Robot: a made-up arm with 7 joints.
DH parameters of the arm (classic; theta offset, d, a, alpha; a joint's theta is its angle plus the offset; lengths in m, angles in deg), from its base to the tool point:
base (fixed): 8.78 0 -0.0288 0
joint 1: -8.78 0.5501 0.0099 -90
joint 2: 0 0.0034 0.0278 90
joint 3: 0 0.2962 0.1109 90
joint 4: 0 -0.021 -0.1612 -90
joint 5: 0 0.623 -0.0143 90
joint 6: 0 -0.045 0.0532 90
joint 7: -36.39 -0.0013 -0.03 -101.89
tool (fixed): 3.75 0.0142 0 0
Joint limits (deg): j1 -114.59..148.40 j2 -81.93..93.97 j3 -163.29..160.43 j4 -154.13..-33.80 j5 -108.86..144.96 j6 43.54..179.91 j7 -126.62..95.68
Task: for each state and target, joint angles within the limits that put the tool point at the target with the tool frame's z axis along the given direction. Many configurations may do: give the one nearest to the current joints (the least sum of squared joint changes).
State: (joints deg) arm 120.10 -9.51 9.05 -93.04 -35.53 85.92 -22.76
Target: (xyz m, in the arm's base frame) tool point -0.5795 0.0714 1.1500 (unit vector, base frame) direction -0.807 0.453 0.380
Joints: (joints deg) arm 142.33 -45.40 17.92 -120.63 -36.54 78.77 -41.71
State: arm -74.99 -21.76 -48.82 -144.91 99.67 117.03 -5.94
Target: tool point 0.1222 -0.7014 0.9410 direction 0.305 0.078 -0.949
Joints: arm -48.54 -19.59 -26.11 -116.04 117.80 115.54 20.35
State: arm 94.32 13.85 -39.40 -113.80 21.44 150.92 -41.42
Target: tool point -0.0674 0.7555 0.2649 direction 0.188 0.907 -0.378
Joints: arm 109.34 24.71 -18.00 -128.17 15.06 116.82 -52.38
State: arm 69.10 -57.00 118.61 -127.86 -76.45 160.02 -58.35
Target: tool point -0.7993 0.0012 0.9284 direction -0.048 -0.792 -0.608
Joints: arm 70.02 -22.41 91.65 -88.71 -89.50 179.91 -69.98
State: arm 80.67 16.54 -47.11 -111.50 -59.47 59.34 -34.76
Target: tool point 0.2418 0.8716 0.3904 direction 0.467 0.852 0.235
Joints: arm 96.84 45.61 -31.84 -86.99 -69.20 70.84 -3.69
